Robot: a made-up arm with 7 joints.
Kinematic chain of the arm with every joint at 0, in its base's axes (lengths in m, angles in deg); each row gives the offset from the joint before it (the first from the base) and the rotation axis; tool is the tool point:
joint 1: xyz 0 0 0.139 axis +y
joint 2: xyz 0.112 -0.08 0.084 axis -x
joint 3: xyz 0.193 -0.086 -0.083 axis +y
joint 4: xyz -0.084 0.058 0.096 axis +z
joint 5: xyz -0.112 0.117 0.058 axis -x
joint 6: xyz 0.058 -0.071 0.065 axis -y
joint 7: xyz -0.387 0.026 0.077 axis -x
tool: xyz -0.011 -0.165 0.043
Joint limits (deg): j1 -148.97..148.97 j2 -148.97..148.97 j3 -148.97..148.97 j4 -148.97..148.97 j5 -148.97..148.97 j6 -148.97..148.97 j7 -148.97..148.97
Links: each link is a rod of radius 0.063 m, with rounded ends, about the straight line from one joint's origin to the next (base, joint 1, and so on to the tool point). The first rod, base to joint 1, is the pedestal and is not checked.
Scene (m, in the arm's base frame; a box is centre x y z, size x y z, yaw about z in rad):
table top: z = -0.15
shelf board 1: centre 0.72 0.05 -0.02 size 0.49 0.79 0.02 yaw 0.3
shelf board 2: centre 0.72 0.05 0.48 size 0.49 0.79 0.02 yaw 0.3
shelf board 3: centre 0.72 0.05 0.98 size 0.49 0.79 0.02 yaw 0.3
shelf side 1: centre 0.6 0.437 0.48 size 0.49 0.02 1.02 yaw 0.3
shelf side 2: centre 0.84 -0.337 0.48 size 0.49 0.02 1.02 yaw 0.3
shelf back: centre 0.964 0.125 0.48 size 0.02 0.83 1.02 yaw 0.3
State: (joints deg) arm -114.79 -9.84 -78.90 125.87 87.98 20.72 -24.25
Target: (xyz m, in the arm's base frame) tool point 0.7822 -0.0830 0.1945
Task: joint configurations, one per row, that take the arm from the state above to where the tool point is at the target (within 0.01 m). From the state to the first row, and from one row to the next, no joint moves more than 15 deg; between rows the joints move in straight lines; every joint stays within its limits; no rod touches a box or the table.
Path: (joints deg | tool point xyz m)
1: -111.69 -23.24 -91.16 120.32 84.70 23.86 -25.92 | 0.0905 -0.4743 0.1136
2: -108.60 -36.64 -103.41 114.77 81.41 26.99 -27.58 | 0.2331 -0.3688 0.1574
3: -105.50 -50.05 -115.67 109.22 78.13 30.13 -29.25 | 0.3284 -0.2233 0.1945
4: -97.78 -44.77 -115.39 104.23 83.66 17.07 -22.31 | 0.4662 -0.2164 0.2038
5: -90.05 -39.50 -115.12 99.25 89.20 4.01 -15.36 | 0.5920 -0.1897 0.2077
6: -82.32 -34.23 -114.84 94.27 94.74 -9.05 -8.42 | 0.6991 -0.1444 0.2048
7: -74.60 -28.95 -114.57 89.28 100.28 -22.11 -1.48 | 0.7822 -0.0831 0.1946

